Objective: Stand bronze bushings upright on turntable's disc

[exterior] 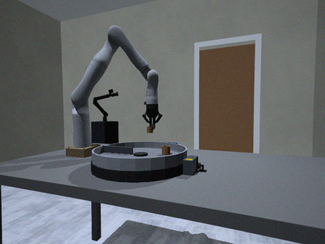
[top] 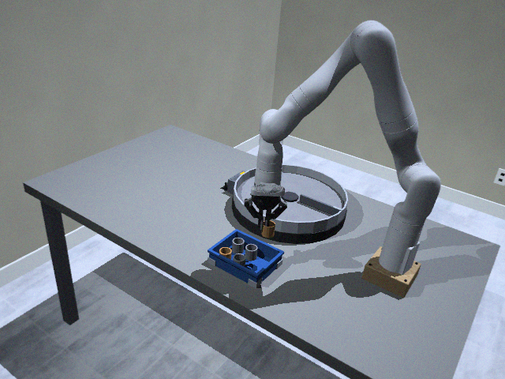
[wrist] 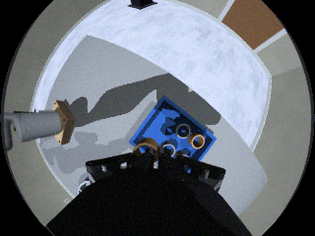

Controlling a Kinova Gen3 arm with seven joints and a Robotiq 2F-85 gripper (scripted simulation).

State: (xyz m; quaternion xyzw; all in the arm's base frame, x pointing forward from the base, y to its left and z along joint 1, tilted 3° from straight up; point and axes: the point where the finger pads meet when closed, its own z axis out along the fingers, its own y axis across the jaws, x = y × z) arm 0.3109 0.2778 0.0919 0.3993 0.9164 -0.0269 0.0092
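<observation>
My hand is 320 mm to the left of the turntable disc, 150 mm short of it and 110 mm above it.
</observation>
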